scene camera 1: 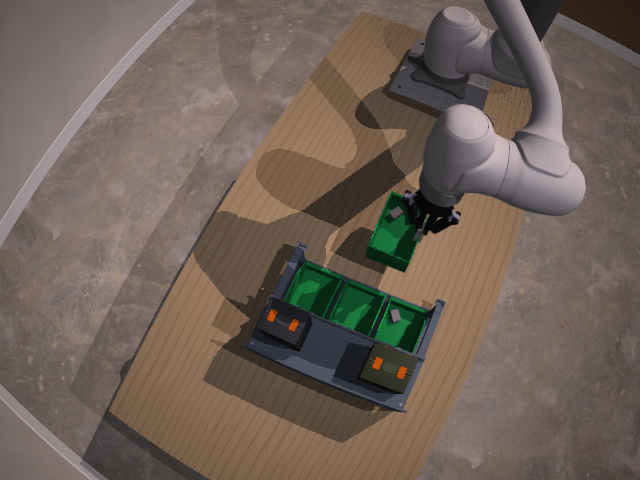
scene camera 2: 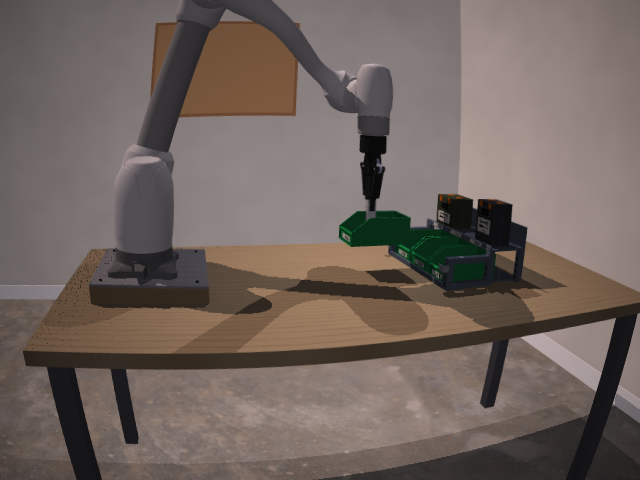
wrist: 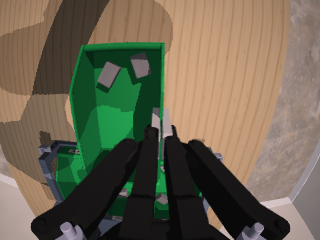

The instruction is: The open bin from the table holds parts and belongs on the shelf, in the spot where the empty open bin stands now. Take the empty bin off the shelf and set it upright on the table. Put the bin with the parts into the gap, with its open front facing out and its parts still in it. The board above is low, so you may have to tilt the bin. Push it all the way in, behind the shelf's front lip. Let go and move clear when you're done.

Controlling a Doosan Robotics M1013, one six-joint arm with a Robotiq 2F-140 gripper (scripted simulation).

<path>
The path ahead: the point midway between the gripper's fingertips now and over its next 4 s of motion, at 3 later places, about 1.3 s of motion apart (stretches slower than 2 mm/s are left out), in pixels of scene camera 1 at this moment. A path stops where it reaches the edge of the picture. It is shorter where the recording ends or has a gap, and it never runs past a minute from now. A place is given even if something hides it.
My gripper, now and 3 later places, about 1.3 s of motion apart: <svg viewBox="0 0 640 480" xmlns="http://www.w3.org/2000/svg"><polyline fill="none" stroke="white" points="418,236 412,247 412,248 415,242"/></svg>
</path>
